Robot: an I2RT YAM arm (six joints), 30 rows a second.
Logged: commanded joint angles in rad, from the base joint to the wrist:
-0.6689, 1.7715, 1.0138, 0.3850, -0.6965, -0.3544
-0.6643, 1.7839, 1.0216, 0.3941, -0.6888, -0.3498
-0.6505, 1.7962, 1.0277, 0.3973, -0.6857, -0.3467
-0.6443, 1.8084, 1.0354, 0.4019, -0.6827, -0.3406
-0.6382, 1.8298, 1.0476, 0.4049, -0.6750, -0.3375
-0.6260, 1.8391, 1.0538, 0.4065, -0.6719, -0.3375
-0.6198, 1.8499, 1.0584, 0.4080, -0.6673, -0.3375
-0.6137, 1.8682, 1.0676, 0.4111, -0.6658, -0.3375
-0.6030, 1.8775, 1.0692, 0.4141, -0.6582, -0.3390
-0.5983, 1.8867, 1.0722, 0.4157, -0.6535, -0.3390
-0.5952, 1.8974, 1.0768, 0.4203, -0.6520, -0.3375
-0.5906, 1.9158, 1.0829, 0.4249, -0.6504, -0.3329
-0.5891, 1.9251, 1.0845, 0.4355, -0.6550, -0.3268
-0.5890, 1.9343, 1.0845, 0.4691, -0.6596, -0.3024
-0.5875, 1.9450, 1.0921, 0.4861, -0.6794, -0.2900
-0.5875, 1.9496, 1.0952, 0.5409, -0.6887, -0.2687
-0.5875, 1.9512, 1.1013, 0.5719, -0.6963, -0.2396
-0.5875, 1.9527, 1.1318, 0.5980, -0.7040, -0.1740
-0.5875, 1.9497, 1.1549, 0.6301, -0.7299, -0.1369
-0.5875, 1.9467, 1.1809, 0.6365, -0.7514, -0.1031
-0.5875, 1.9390, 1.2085, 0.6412, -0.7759, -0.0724
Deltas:
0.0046, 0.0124, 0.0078, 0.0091, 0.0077, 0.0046
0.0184, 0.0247, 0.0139, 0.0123, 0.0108, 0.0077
0.0246, 0.0369, 0.0216, 0.0169, 0.0138, 0.0138
0.0307, 0.0583, 0.0338, 0.0199, 0.0215, 0.0169
0.0429, 0.0676, 0.0400, 0.0215, 0.0246, 0.0169
0.0491, 0.0784, 0.0446, 0.0230, 0.0292, 0.0169
0.0552, 0.0967, 0.0538, 0.0261, 0.0307, 0.0169
0.0659, 0.1060, 0.0554, 0.0291, 0.0383, 0.0154
0.0706, 0.1152, 0.0584, 0.0307, 0.0430, 0.0154
0.0737, 0.1259, 0.0630, 0.0353, 0.0445, 0.0169
0.0783, 0.1443, 0.0691, 0.0399, 0.0461, 0.0215
0.0798, 0.1536, 0.0707, 0.0505, 0.0415, 0.0276
0.0799, 0.1628, 0.0707, 0.0841, 0.0369, 0.0520
0.0814, 0.1735, 0.0783, 0.1011, 0.0171, 0.0644
0.0814, 0.1781, 0.0814, 0.1559, 0.0078, 0.0857
0.0814, 0.1797, 0.0875, 0.1869, 0.0002, 0.1148
0.0814, 0.1812, 0.1180, 0.2130, -0.0075, 0.1804
0.0814, 0.1782, 0.1411, 0.2451, -0.0334, 0.2175
0.0814, 0.1752, 0.1671, 0.2515, -0.0549, 0.2513
0.0814, 0.1675, 0.1947, 0.2562, -0.0794, 0.2820

